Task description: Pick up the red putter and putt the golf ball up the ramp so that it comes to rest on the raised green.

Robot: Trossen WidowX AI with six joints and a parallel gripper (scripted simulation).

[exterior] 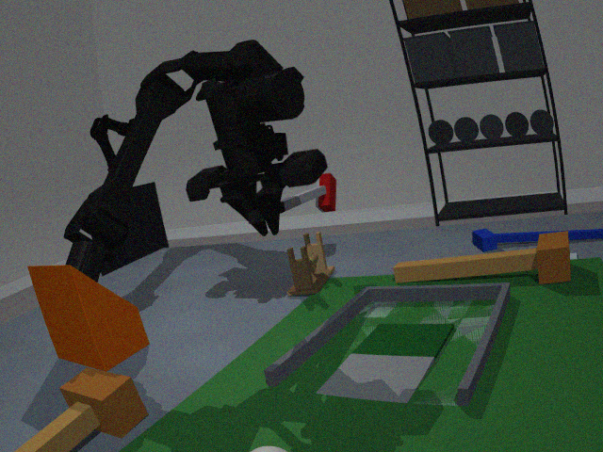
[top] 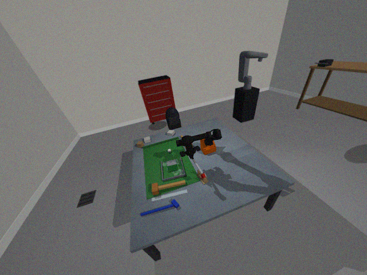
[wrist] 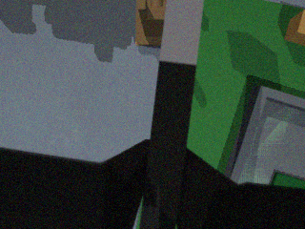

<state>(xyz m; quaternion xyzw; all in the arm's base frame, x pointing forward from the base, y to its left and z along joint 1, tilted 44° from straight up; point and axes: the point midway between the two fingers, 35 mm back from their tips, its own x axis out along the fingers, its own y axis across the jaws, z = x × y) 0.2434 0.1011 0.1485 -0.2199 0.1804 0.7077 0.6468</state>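
The red putter is 10 mm behind my gripper tip, 110 mm to the left of it and 20 mm above it. Also, from my gripper tip: white golf ball (180 mm ahead, 330 mm to the right, 100 mm below); then blue mallet (360 mm ahead, 300 mm to the left, 110 mm below).
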